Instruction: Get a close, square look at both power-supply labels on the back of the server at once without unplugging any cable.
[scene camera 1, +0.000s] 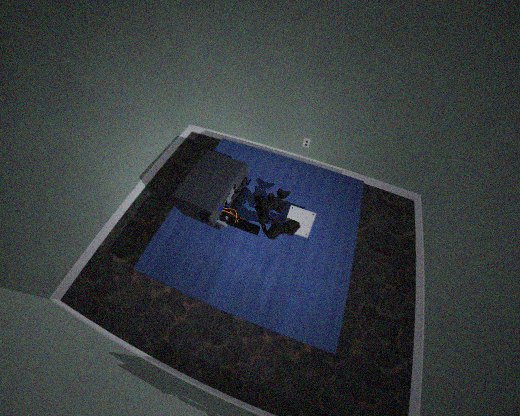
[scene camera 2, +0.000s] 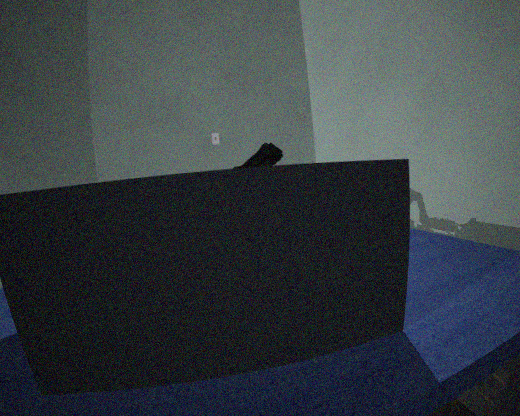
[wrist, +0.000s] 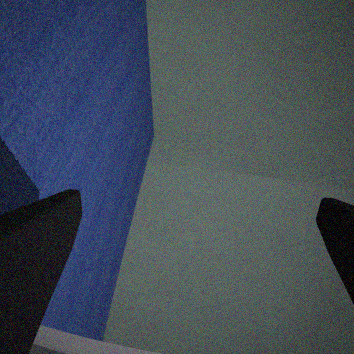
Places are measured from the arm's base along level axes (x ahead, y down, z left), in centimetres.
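Where they show: gripper, between the fingertips: (scene camera 1: 289, 196) (wrist: 203, 206); arm's base, origin of its link: (scene camera 1: 293, 225).
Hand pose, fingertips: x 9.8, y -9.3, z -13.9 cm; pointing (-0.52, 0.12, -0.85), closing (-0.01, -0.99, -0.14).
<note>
Each offset is from my fingertips to the top centre of the thing. "pt": to the spot under its first point. Level surfaces: height alone.
The server (scene camera 1: 207, 182) (scene camera 2: 210, 280) is a large dark box, at the left of the mat in scene camera 1 and filling much of scene camera 2. Its back faces the arm in scene camera 1, with orange cables @[pt dx +27.1, dy -4.4, dz +30.1 cm] (scene camera 1: 231, 213) at its near end. The power-supply labels cannot be made out in any view. My gripper (scene camera 1: 273, 188) (wrist: 203, 206) is open and empty, raised to the right of the server's back. The wrist view shows mat and wall between the fingers, and the server's back does not show there.
The blue mat @[dy +14.6 cm] (scene camera 1: 250, 280) (scene camera 2: 465, 290) (wrist: 95, 100) lies under the server and arm. A white plate (scene camera 1: 306, 216) lies beside the arm's base. A black bar @[pt dx +15.0, dy -5.8, dz +34.3 cm] (scene camera 1: 246, 225) lies near the orange cables. A wall outlet (scene camera 1: 306, 142) (scene camera 2: 215, 138) is beyond. The arm's bend (scene camera 2: 265, 155) shows above the server.
</note>
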